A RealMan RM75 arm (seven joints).
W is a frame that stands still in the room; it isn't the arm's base.
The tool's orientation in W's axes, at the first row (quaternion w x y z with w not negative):
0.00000 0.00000 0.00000 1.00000
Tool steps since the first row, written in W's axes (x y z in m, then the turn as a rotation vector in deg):
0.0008 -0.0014 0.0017 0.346 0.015 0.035
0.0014 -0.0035 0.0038 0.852 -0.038 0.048
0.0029 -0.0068 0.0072 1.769 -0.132 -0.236
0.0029 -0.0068 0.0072 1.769 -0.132 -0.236
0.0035 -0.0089 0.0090 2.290 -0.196 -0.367
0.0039 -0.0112 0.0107 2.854 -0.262 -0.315
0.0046 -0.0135 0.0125 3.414 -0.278 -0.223
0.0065 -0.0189 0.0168 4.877 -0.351 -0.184
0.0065 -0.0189 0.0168 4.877 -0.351 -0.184
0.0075 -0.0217 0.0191 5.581 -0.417 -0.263
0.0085 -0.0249 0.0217 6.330 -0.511 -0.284
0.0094 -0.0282 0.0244 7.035 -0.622 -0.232
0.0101 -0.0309 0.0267 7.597 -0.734 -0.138
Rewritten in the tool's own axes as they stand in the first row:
-0.0008 0.0014 0.0017 -0.346 -0.015 0.035
-0.0014 0.0035 0.0038 -0.852 0.038 0.048
-0.0029 0.0068 0.0072 -1.769 0.132 -0.236
-0.0029 0.0068 0.0072 -1.769 0.132 -0.236
-0.0035 0.0089 0.0090 -2.290 0.196 -0.367
-0.0039 0.0112 0.0107 -2.854 0.262 -0.315
-0.0046 0.0135 0.0125 -3.414 0.278 -0.223
-0.0065 0.0189 0.0168 -4.877 0.351 -0.184
-0.0065 0.0189 0.0168 -4.877 0.351 -0.184
-0.0075 0.0217 0.0191 -5.581 0.417 -0.263
-0.0085 0.0249 0.0217 -6.330 0.511 -0.284
-0.0094 0.0282 0.0244 -7.035 0.622 -0.232
-0.0101 0.0309 0.0267 -7.597 0.734 -0.138

